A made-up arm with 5 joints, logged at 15 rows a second.
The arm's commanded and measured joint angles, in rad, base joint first. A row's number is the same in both.
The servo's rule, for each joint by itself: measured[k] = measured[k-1] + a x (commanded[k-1-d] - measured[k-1]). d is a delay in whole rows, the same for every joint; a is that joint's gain. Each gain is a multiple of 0.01, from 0.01 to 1. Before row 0 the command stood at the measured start. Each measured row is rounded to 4 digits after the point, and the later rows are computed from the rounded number. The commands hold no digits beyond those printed.
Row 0, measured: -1.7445, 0.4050, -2.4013, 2.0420, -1.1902
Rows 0 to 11, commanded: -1.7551, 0.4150, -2.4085, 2.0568, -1.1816; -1.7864, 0.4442, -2.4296, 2.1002, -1.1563; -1.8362, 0.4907, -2.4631, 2.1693, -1.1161; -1.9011, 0.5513, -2.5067, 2.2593, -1.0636; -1.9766, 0.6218, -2.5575, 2.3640, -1.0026; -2.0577, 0.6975, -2.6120, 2.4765, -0.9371; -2.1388, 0.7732, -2.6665, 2.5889, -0.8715; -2.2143, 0.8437, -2.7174, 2.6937, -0.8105; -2.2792, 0.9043, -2.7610, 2.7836, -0.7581; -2.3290, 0.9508, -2.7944, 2.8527, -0.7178; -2.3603, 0.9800, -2.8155, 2.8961, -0.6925; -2.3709, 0.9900, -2.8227, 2.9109, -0.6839
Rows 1 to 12, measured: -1.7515, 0.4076, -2.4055, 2.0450, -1.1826; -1.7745, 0.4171, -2.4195, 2.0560, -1.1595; -1.8152, 0.4362, -2.4448, 2.0787, -1.1213; -1.8719, 0.4661, -2.4807, 2.1148, -1.0705; -1.9410, 0.5066, -2.5252, 2.1646, -1.0107; -2.0180, 0.5562, -2.5755, 2.2270, -0.9459; -2.0977, 0.6126, -2.6283, 2.2994, -0.8804; -2.1747, 0.6727, -2.6800, 2.3783, -0.8189; -2.2437, 0.7329, -2.7270, 2.4594, -0.7654; -2.3000, 0.7896, -2.7661, 2.5381, -0.7235; -2.3398, 0.8391, -2.7948, 2.6097, -0.6962; -2.3603, 0.8783, -2.8110, 2.6699, -0.6854
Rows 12 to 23, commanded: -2.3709, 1.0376, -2.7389, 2.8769, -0.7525; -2.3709, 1.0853, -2.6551, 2.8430, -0.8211; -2.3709, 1.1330, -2.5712, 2.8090, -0.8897; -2.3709, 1.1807, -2.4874, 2.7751, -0.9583; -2.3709, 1.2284, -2.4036, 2.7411, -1.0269; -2.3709, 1.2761, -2.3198, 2.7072, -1.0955; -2.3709, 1.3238, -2.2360, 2.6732, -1.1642; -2.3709, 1.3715, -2.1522, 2.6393, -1.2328; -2.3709, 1.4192, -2.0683, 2.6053, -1.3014; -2.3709, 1.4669, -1.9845, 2.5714, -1.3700; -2.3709, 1.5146, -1.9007, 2.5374, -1.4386; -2.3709, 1.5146, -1.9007, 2.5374, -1.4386
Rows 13 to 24, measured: -2.3673, 0.9197, -2.7692, 2.7113, -0.7444; -2.3697, 0.9628, -2.7030, 2.7376, -0.8119; -2.3705, 1.0071, -2.6266, 2.7519, -0.8804; -2.3708, 1.0522, -2.5459, 2.7565, -0.9490; -2.3709, 1.0980, -2.4634, 2.7534, -1.0176; -2.3709, 1.1443, -2.3801, 2.7442, -1.0862; -2.3709, 1.1910, -2.2965, 2.7300, -1.1548; -2.3709, 1.2379, -2.2128, 2.7119, -1.2234; -2.3709, 1.2850, -2.1290, 2.6906, -1.2920; -2.3709, 1.3323, -2.0452, 2.6668, -1.3606; -2.3709, 1.3797, -1.9614, 2.6409, -1.4292; -2.3709, 1.4148, -1.9262, 2.6202, -1.4375
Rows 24 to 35, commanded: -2.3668, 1.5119, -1.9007, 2.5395, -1.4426; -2.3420, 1.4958, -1.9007, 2.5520, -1.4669; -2.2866, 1.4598, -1.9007, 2.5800, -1.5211; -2.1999, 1.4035, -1.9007, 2.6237, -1.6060; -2.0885, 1.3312, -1.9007, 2.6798, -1.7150; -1.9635, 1.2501, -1.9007, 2.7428, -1.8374; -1.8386, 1.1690, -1.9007, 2.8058, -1.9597; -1.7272, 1.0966, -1.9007, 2.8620, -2.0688; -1.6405, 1.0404, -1.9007, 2.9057, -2.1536; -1.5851, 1.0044, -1.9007, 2.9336, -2.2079; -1.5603, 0.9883, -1.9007, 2.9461, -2.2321; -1.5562, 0.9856, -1.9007, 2.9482, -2.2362
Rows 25 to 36, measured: -2.3682, 1.4400, -1.9114, 2.6041, -1.4420; -2.3509, 1.4545, -1.9052, 2.5937, -1.4639; -2.3085, 1.4559, -1.9026, 2.5910, -1.5142; -2.2368, 1.4423, -1.9015, 2.5975, -1.5950; -2.1389, 1.4134, -1.9010, 2.6140, -1.7006; -2.0231, 1.3709, -1.9008, 2.6398, -1.8210; -1.9013, 1.3184, -1.9007, 2.6730, -1.9431; -1.7864, 1.2607, -1.9007, 2.7108, -2.0537; -1.6901, 1.2034, -1.9007, 2.7498, -2.1416; -1.6208, 1.1517, -1.9007, 2.7866, -2.1999; -1.5809, 1.1092, -1.9007, 2.8185, -2.2282; -1.5646, 1.0771, -1.9007, 2.8444, -2.2352
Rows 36 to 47, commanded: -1.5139, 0.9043, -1.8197, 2.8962, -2.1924; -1.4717, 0.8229, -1.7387, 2.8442, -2.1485; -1.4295, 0.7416, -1.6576, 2.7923, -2.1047; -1.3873, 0.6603, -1.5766, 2.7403, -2.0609; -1.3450, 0.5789, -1.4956, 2.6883, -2.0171; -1.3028, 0.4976, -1.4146, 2.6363, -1.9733; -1.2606, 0.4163, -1.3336, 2.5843, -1.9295; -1.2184, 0.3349, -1.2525, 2.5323, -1.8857; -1.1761, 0.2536, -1.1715, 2.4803, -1.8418; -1.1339, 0.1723, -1.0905, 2.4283, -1.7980; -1.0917, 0.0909, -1.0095, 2.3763, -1.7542; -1.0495, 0.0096, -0.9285, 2.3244, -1.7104
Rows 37 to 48, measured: -1.5311, 1.0322, -1.8537, 2.8548, -2.1975; -1.4919, 0.9778, -1.7870, 2.8527, -2.1544; -1.4507, 0.9164, -1.7119, 2.8406, -2.1107; -1.4089, 0.8498, -1.6334, 2.8205, -2.0669; -1.3667, 0.7794, -1.5535, 2.7941, -2.0231; -1.3245, 0.7061, -1.4729, 2.7625, -1.9793; -1.2823, 0.6308, -1.3921, 2.7269, -1.9355; -1.2401, 0.5539, -1.3111, 2.6880, -1.8917; -1.1979, 0.4758, -1.2301, 2.6465, -1.8478; -1.1557, 0.3969, -1.1491, 2.6029, -1.8040; -1.1135, 0.3173, -1.0681, 2.5576, -1.7602; -1.0713, 0.2373, -0.9871, 2.5110, -1.7164
